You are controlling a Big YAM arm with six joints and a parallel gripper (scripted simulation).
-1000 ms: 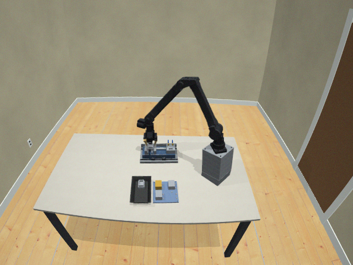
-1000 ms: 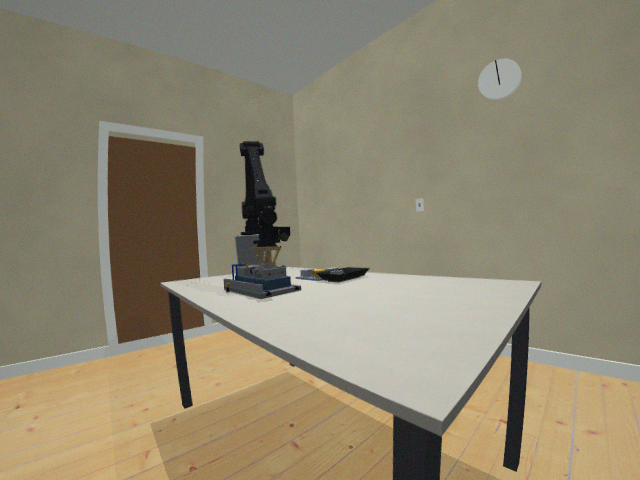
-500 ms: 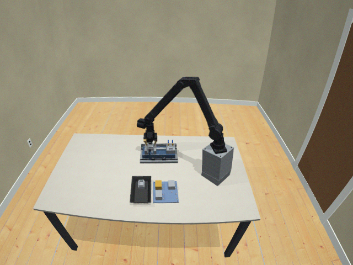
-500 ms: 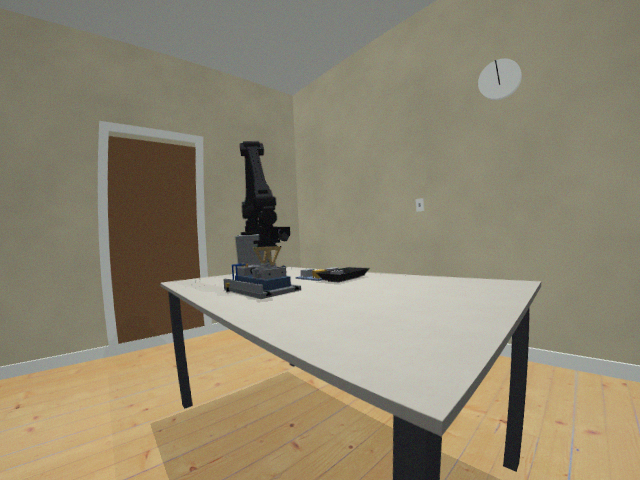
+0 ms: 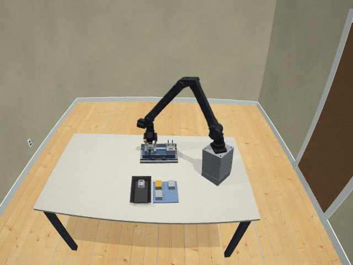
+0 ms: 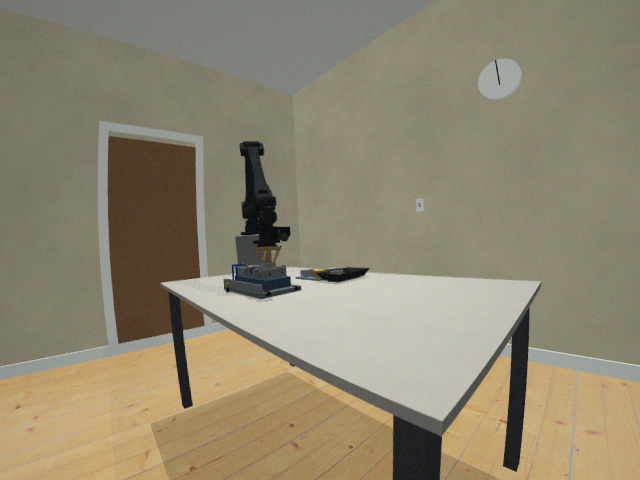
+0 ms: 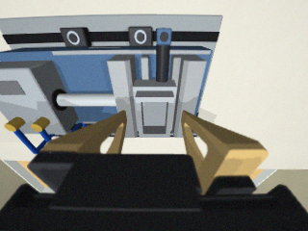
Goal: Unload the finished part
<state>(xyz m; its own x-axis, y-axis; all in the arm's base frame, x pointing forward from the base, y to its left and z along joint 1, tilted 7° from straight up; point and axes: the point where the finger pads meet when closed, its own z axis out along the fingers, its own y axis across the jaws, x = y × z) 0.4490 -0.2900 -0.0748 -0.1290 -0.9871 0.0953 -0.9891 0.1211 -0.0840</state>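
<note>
Right now my hand is 8 cm above the blue vise, 6 cm past it and 1 cm to the right of it. Round my hand: yellow block: 35 cm to the left, 9 cm below, 1 cm behind; then blue plate: 40 cm to the left, 11 cm below, 5 cm behind.
</note>
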